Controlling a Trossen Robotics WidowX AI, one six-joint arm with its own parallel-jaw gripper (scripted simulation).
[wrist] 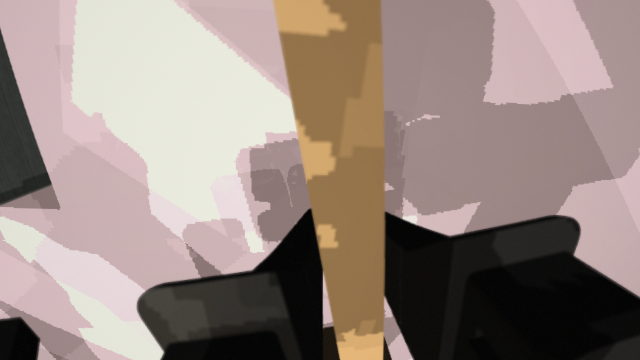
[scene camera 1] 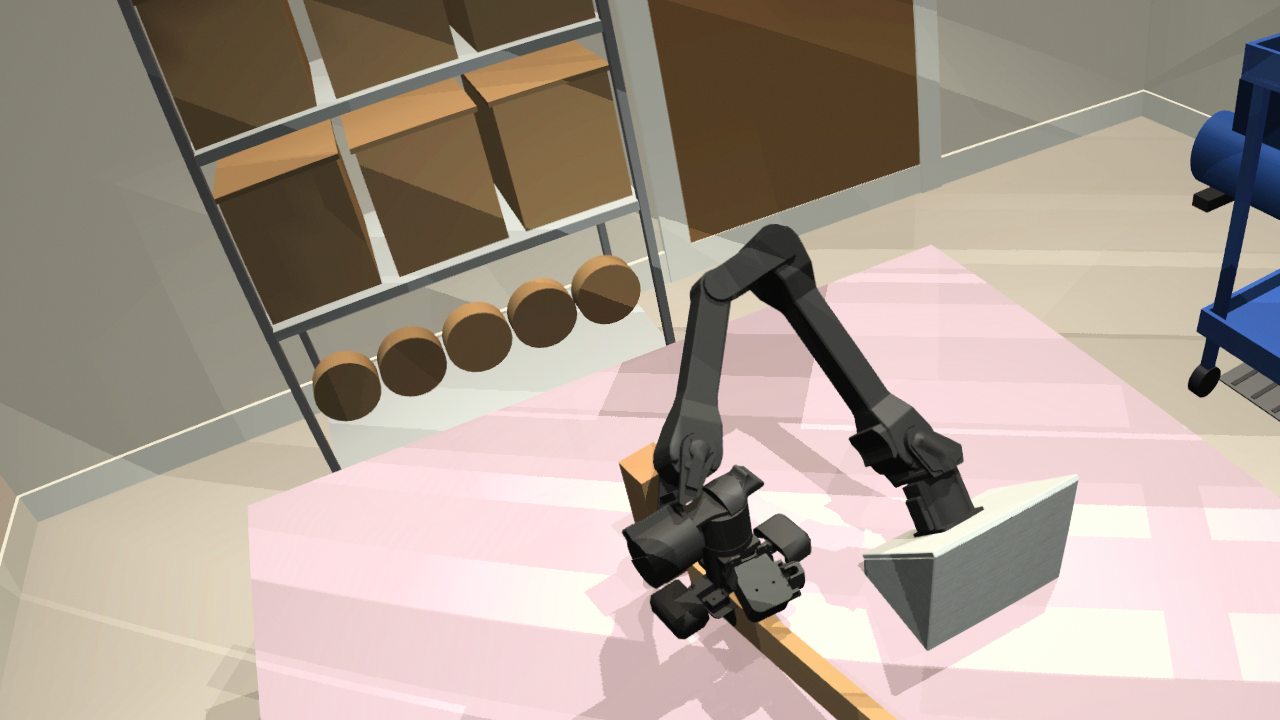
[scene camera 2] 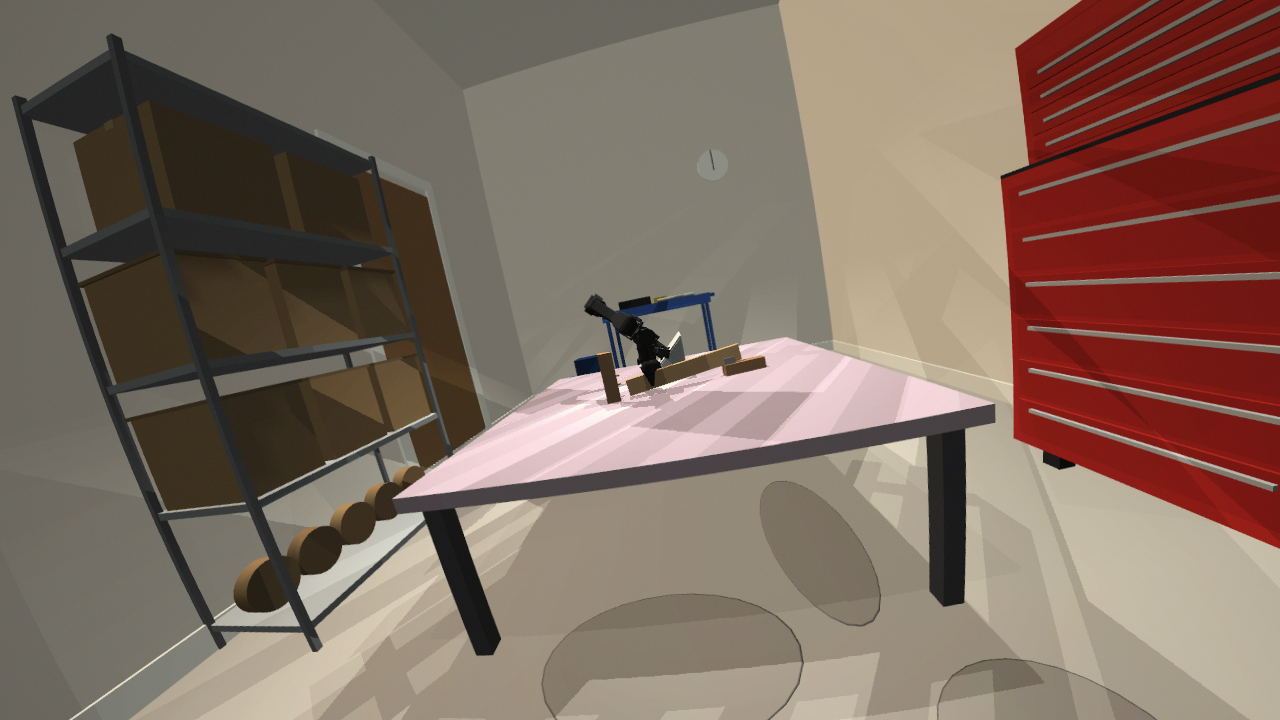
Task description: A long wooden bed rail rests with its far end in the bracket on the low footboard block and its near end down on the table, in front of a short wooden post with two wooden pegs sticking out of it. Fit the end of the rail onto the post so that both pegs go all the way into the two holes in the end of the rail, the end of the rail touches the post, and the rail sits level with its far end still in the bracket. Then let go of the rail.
Path:
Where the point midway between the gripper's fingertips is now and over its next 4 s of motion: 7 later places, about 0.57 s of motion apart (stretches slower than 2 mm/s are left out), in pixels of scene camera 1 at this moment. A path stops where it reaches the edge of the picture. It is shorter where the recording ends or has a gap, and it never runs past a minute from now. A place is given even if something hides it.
The gripper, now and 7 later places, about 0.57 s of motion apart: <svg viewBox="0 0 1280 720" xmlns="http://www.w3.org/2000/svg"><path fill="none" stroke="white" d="M739 618L738 614L736 609L736 605L736 603L734 602L732 599L729 597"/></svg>

